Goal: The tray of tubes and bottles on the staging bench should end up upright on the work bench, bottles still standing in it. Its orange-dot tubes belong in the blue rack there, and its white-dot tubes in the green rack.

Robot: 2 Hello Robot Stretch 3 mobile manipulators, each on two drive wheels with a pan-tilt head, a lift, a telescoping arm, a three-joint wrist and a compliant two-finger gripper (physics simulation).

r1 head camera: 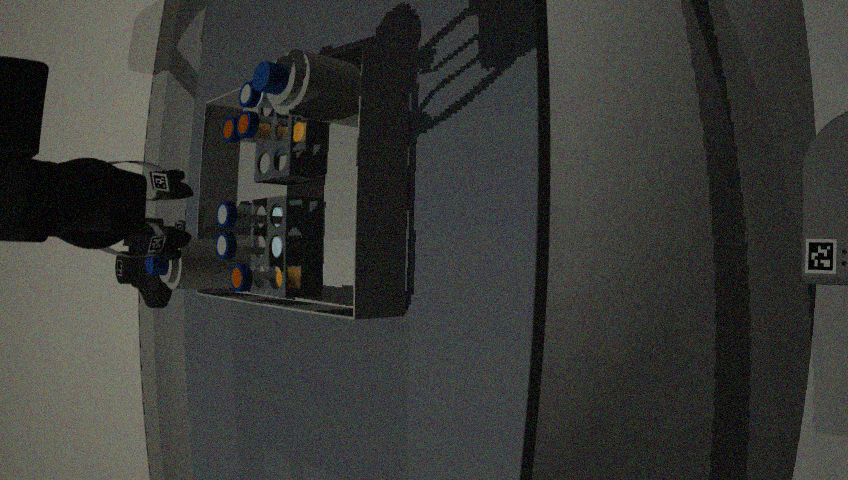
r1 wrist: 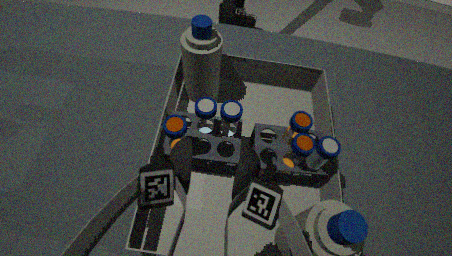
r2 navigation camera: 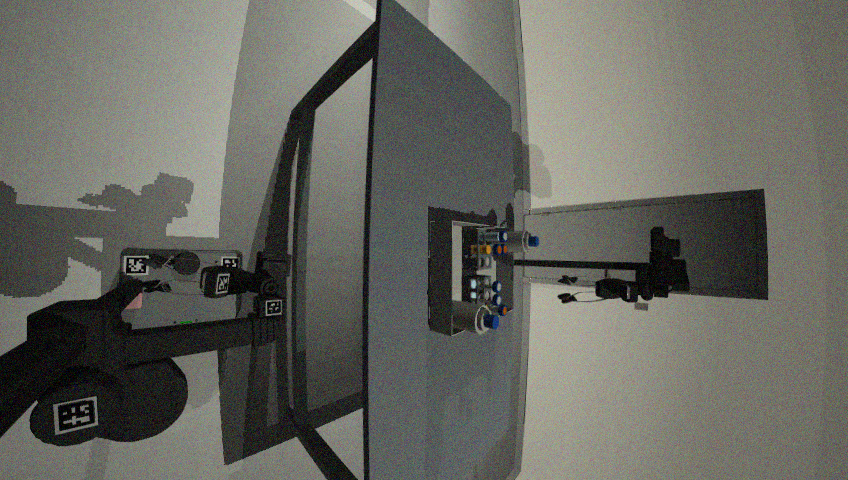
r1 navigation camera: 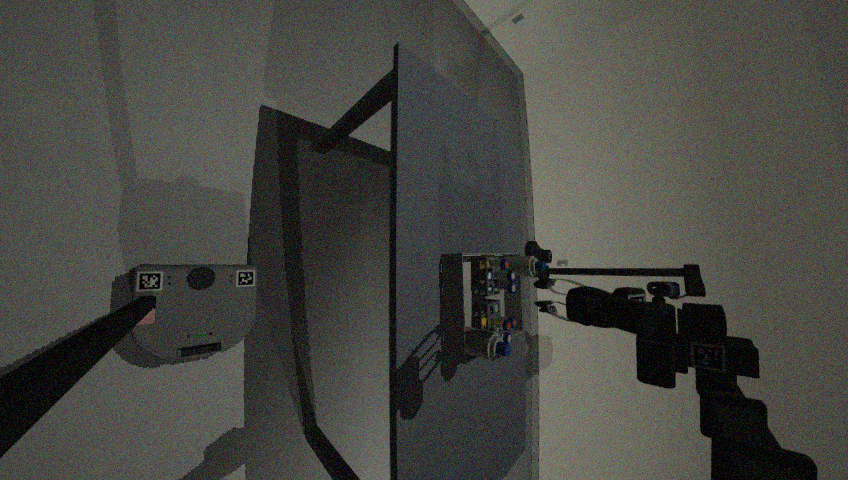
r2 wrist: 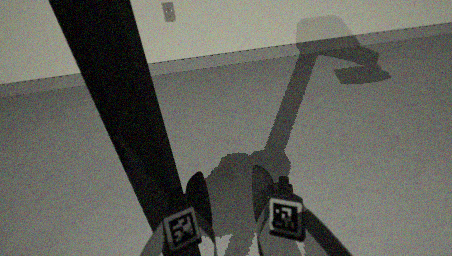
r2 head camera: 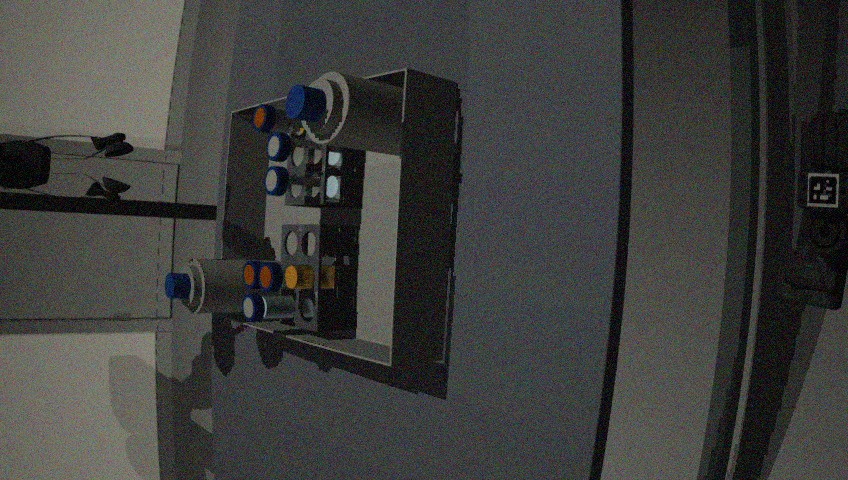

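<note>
The tray (r1 head camera: 383,237) (r1 wrist: 280,70) (r2 head camera: 425,237) (r2 navigation camera: 440,273) stands upright on a blue-grey bench. Two upright bottles (r1 wrist: 202,65) (r1 wrist: 312,227) are in opposite corners. Between them are two dark racks whose colours cannot be told. In the r1 wrist view, the left rack (r1 wrist: 215,159) holds an orange-dot tube (r1 wrist: 175,126) and two white-dot tubes (r1 wrist: 205,107) (r1 wrist: 231,111); the right rack (r1 wrist: 295,172) holds two orange-dot tubes (r1 wrist: 301,121) (r1 wrist: 303,144) and a white-dot tube (r1 wrist: 330,146). r1's gripper (r1 head camera: 185,214) (r1 wrist: 214,162) (r2 head camera: 126,166) is open above the tray. r2's gripper (r2 wrist: 230,192) is open, away from the tray.
The bench top (r1 head camera: 476,297) (r2 head camera: 535,237) extends on both sides of the tray. Bench legs and a lower frame (r1 navigation camera: 291,237) (r2 navigation camera: 302,237) are beneath it. r1's mast (r2 navigation camera: 583,264) stands across the bench from r2. A dark mast (r2 wrist: 115,110) runs beside r2's gripper. A wall (r2 wrist: 250,25) lies beyond.
</note>
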